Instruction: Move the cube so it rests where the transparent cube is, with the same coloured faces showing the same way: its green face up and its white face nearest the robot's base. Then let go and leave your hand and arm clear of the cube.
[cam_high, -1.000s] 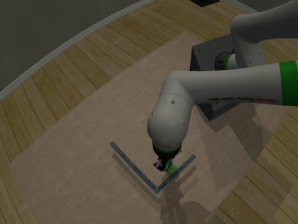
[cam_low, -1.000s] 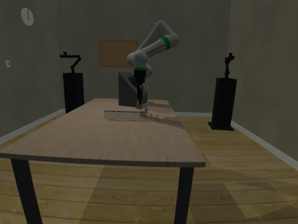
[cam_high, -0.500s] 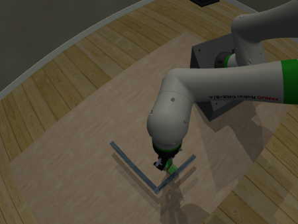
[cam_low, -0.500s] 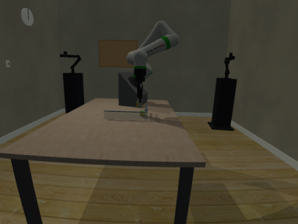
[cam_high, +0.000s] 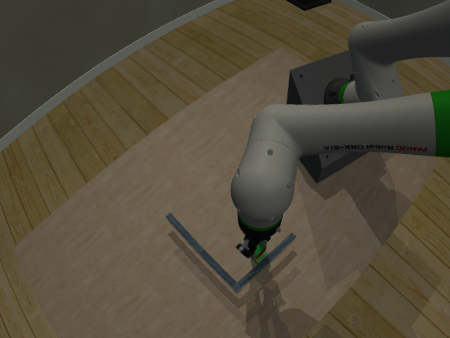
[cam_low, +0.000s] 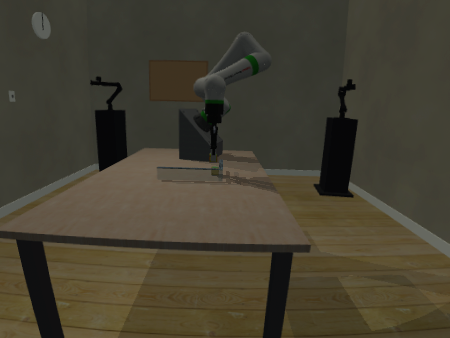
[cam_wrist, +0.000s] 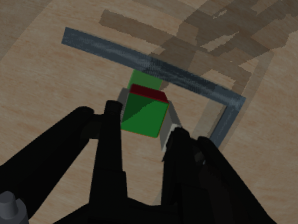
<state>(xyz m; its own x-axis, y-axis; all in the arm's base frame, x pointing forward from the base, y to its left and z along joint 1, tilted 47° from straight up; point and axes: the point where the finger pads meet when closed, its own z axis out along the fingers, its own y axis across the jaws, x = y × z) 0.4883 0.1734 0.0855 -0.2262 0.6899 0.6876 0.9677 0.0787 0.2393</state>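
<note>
Now: the wall 7 cm below my hand and 4 cm to the left of it. The rest, counted from my hand: transparent cube 9 cm below, 1 cm to the left, 1 cm behind.
</note>
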